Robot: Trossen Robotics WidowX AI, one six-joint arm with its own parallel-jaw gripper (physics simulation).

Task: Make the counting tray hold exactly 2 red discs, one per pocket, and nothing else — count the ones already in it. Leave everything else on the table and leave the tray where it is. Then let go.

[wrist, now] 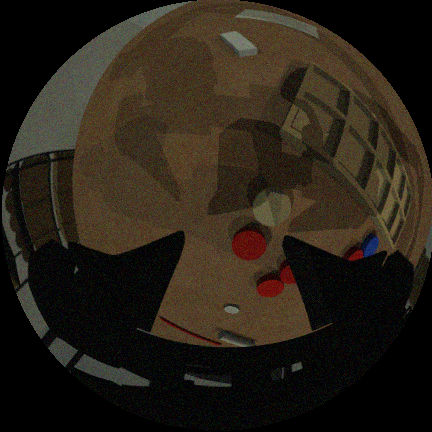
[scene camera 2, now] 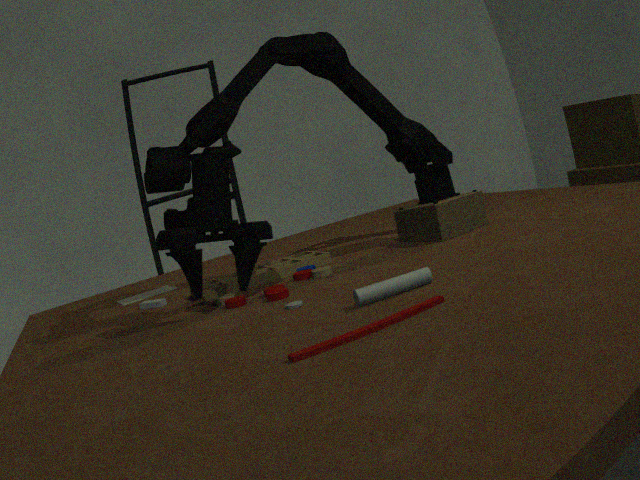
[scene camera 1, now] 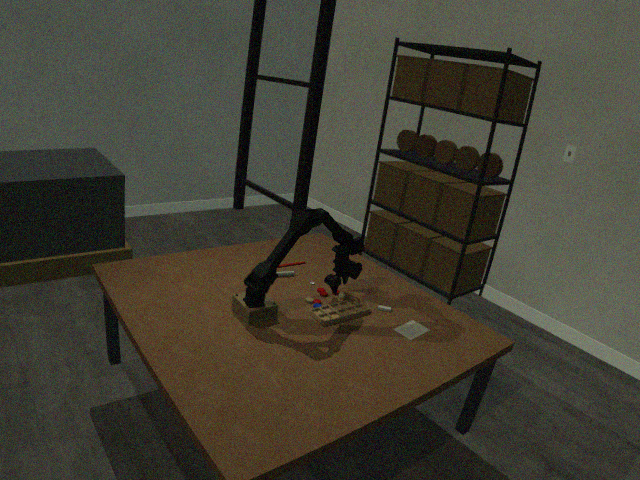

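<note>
The wooden counting tray [scene camera 1: 348, 316] [wrist: 345, 172] lies beside my gripper; no red disc is visible in its pockets in the wrist view, though shadows cover part of it. My gripper [scene camera 2: 219, 293] [wrist: 234, 238] is open, pointing down with its fingertips low near the table. One red disc [scene camera 2: 235, 301] [wrist: 249, 245] lies near the gap between the fingers, closer to the right finger in the wrist view. Two more red discs [wrist: 270, 288] [wrist: 288, 273] lie close together, one partly hidden by that finger. Another red disc [scene camera 2: 302, 274] [wrist: 355, 256] lies by the tray's end.
A cream disc [wrist: 271, 207] lies beside the nearest red disc. A blue disc [scene camera 2: 306, 268] [wrist: 370, 245] lies by the tray. Also present are a small white disc [scene camera 2: 293, 304], white cylinder [scene camera 2: 392, 285], red rod [scene camera 2: 367, 329], white block [scene camera 1: 384, 308] [wrist: 239, 43] and pale flat sheet [scene camera 1: 412, 329].
</note>
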